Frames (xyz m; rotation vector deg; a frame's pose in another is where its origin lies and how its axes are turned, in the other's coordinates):
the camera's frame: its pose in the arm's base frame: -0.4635 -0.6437 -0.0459 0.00 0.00 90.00
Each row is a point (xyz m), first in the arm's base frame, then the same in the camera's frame.
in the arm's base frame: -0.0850 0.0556 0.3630
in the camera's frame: 0.6993 -0.3785 0.4089
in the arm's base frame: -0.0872 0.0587 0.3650
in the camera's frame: 0.7024 -0.3763 0.4109
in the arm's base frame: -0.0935 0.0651 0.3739
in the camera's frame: 0.7088 -0.3700 0.4198
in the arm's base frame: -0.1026 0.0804 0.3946
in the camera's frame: 0.7241 -0.3609 0.4405
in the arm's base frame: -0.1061 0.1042 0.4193
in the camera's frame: 0.7479 -0.3574 0.4652
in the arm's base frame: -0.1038 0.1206 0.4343
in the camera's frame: 0.7643 -0.3597 0.4802
